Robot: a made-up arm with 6 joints.
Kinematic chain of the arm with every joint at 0, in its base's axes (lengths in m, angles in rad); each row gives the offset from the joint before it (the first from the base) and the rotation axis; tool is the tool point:
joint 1: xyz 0 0 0.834 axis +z
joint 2: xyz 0.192 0 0 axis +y
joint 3: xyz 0 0 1.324 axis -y
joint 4: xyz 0 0 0.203 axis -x
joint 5: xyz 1.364 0 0 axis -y
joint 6: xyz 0.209 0 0 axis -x
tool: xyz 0 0 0
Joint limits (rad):
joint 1: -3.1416..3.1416
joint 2: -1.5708..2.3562
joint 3: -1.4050..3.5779
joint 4: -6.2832..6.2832
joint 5: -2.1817..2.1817
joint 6: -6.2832..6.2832
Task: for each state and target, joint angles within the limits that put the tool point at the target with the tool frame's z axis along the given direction. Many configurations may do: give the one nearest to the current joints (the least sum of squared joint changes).
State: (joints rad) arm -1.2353 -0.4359 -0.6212 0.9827 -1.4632 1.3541
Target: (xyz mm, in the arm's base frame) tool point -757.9 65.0 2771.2 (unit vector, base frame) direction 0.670 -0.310 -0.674
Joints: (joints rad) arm -0.3595 -1.1419 0.0881 1.5552 -1.3958 1.9772
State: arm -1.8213 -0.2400 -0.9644 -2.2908 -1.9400 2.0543
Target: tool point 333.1 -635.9 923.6 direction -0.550 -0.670 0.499
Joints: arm -1.2925 0.1057 -1.4050 -2.1435 -2.1644 2.1713
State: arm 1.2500 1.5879 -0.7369 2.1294 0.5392 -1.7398
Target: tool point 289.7 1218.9 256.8 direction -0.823 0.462 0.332
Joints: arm 1.2730 0.7838 -0.7625 2.5362 0.7462 -1.0685
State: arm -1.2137 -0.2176 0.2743 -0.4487 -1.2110 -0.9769
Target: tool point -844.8 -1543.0 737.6 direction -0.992 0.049 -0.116
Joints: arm -2.0667 0.5650 -0.4136 0.0524 -0.9426 -1.1430
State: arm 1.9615 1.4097 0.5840 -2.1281 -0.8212 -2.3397
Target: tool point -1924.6 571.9 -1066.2 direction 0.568 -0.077 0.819
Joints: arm 2.7565 2.1870 0.9835 -1.9054 -1.7831 -2.9756
